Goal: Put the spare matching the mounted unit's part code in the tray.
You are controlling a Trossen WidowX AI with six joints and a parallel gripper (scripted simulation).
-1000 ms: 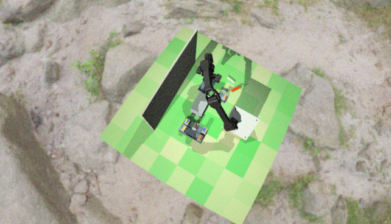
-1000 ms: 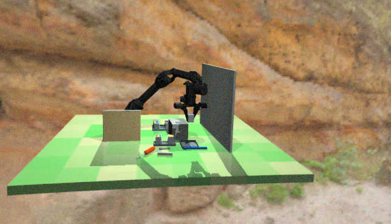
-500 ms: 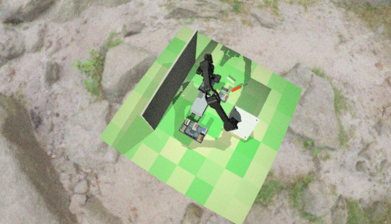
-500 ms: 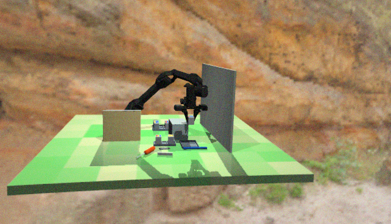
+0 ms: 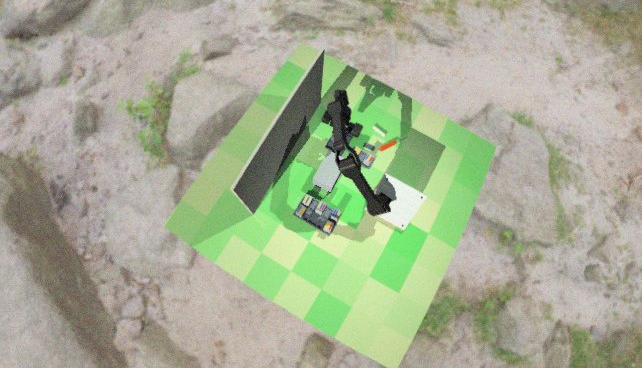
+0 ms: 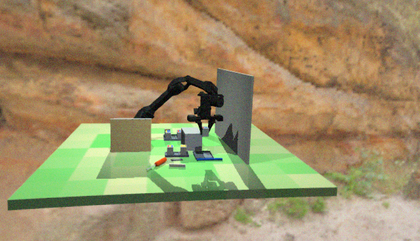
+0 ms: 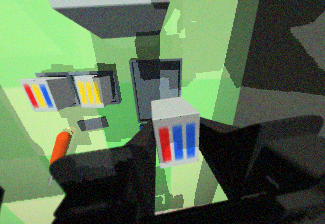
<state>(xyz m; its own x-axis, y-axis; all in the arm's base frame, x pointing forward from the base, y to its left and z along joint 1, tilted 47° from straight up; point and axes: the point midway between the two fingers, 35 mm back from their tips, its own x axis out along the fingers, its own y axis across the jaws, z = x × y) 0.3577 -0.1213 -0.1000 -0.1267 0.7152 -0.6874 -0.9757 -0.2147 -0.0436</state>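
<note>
My gripper tip is 12 cm above the dark tray. From my gripper tip the other things lie so: small pale bar 14 cm behind, 18 cm to the right, 12 cm below; grey mounted unit 7 cm behind, 19 cm to the left, 7 cm below; dark wall panel 16 cm ahead, 21 cm to the left, 10 cm above.
</note>
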